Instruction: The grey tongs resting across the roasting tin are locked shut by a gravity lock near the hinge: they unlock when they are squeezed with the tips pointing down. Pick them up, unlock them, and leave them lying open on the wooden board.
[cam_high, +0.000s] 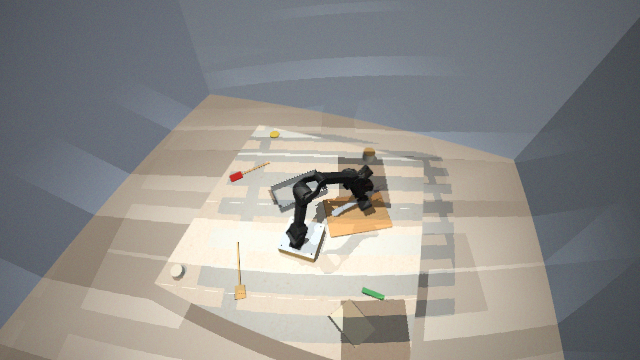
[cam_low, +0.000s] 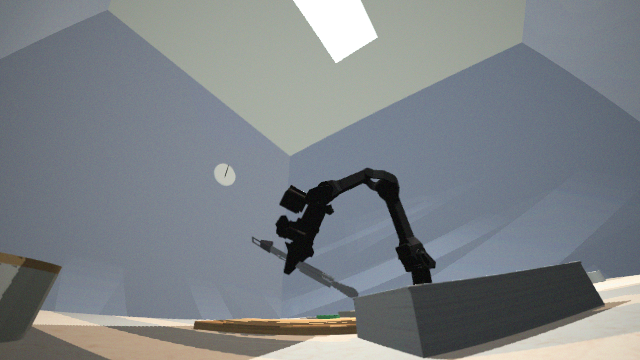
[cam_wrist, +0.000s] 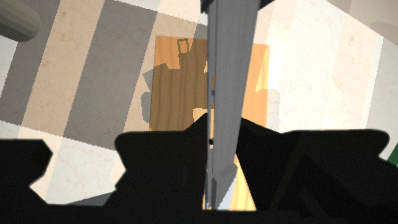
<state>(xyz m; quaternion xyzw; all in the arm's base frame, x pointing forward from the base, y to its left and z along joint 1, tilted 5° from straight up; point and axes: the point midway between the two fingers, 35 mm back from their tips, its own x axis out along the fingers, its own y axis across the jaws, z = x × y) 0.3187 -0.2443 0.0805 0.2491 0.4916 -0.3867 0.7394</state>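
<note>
The wooden board is 20 mm behind my gripper tip, 20 mm to the left of it and 120 mm below it. Also, from my gripper tip: green-handled knife: 420 mm behind, 230 mm to the right, 120 mm below; then pale square pad: 580 mm behind, 130 mm to the right, 120 mm below; then grey roasting tin: 390 mm to the left, 100 mm below.
</note>
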